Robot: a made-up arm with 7 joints. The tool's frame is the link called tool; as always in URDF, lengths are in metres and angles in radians. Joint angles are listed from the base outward.
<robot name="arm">
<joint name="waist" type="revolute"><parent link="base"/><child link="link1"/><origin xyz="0 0 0.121" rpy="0 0 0"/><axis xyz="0 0 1"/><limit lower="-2.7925" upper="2.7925"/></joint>
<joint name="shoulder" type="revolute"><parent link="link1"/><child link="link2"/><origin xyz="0 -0.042 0.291" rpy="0 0 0"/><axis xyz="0 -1 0"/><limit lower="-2.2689" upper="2.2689"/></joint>
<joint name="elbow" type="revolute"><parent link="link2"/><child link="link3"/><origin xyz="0 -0.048 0.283" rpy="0 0 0"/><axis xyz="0 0 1"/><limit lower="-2.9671" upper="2.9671"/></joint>
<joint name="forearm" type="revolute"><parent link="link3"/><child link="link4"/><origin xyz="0.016 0.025 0.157" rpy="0 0 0"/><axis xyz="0 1 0"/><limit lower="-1.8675" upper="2.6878"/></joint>
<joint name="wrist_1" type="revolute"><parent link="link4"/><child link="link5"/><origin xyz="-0.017 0.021 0.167" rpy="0 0 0"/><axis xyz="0 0 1"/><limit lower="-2.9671" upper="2.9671"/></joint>
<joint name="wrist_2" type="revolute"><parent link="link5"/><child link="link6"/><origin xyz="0 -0.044 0.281" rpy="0 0 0"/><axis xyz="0 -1 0"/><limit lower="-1.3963" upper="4.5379"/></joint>
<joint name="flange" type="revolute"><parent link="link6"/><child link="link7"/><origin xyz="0.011 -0.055 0.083" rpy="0 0 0"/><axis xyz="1 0 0"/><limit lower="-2.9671" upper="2.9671"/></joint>
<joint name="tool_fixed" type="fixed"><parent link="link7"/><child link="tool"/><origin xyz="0 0 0" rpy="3.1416 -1.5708 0"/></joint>
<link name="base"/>
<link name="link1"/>
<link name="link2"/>
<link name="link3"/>
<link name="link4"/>
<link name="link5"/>
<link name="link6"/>
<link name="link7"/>
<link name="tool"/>
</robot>
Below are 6 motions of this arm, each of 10 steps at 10 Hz.
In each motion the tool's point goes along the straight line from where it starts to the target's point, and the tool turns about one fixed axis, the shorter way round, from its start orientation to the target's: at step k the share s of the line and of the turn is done. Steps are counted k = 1, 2, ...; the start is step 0. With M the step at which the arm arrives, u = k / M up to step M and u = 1 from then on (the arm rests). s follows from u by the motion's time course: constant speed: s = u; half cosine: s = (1 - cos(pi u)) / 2; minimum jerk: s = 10 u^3 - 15 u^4 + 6 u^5.
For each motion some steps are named. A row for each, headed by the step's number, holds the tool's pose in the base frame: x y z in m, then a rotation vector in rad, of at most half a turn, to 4 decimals.
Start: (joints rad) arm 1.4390 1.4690 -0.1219 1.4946 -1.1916 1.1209 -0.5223
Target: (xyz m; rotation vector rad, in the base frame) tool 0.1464 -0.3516 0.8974 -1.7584 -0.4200 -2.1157
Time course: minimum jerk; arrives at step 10
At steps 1, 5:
1: 0.0041 -0.5612 0.9746 0.7819 0.2782 2.7552
5: 0.0746 -0.4573 0.9363 -1.4228 -0.3907 -2.7218

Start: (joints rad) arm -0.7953 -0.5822 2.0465 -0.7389 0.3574 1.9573 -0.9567
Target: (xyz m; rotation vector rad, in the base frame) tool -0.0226 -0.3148 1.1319 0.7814 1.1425 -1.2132
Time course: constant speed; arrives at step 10
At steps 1, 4, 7, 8, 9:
1: 0.1414 -0.6090 0.9181 0.4923 1.8311 -2.0078
4: 0.0867 -0.5109 0.9894 0.6168 1.6051 -1.7445
7: 0.0321 -0.4129 1.0606 0.7117 1.3751 -1.4793
8: 0.0138 -0.3802 1.0844 0.7376 1.2978 -1.3907
9: -0.0044 -0.3475 1.1081 0.7608 1.2203 -1.3020

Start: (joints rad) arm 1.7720 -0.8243 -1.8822 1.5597 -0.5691 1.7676 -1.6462
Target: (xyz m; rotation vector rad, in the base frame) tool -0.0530 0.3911 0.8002 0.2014 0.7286 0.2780
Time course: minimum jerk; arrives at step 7
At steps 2, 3, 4, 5, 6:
2: 0.3762 0.4315 0.8917 -0.0356 1.2208 0.2382
3: 0.2642 0.4209 0.8678 0.0284 1.0934 0.2501
4: 0.1316 0.4085 0.8395 0.1022 0.9416 0.2628
5: 0.0196 0.3979 0.8157 0.1629 0.8126 0.2724
6: -0.0413 0.3922 0.8027 0.1952 0.7421 0.2771

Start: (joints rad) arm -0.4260 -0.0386 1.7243 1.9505 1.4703 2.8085 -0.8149
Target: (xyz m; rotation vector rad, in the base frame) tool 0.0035 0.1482 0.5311 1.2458 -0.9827 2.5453
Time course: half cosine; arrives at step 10
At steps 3, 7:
3: 0.0499 0.2175 0.6201 -1.9688 0.4718 -2.1068
7: 0.0156 0.1662 0.5542 1.5099 -0.8888 2.5494

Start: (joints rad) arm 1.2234 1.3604 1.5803 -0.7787 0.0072 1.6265 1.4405
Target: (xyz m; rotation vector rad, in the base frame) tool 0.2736 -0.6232 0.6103 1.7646 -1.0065 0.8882
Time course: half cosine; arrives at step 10
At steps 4, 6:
4: 0.2314 -0.7286 0.6119 1.5863 -0.7597 1.2676
6: 0.2513 -0.6788 0.6111 1.6766 -0.8791 1.0936

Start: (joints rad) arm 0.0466 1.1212 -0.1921 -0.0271 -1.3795 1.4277 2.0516
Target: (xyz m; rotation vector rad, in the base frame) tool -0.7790 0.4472 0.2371 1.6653 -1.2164 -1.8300
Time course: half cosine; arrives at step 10
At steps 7, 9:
7: -0.7963 0.3547 0.3352 1.6440 -1.0029 -1.9270
9: -0.7811 0.4362 0.2487 1.6633 -1.1912 -1.8422

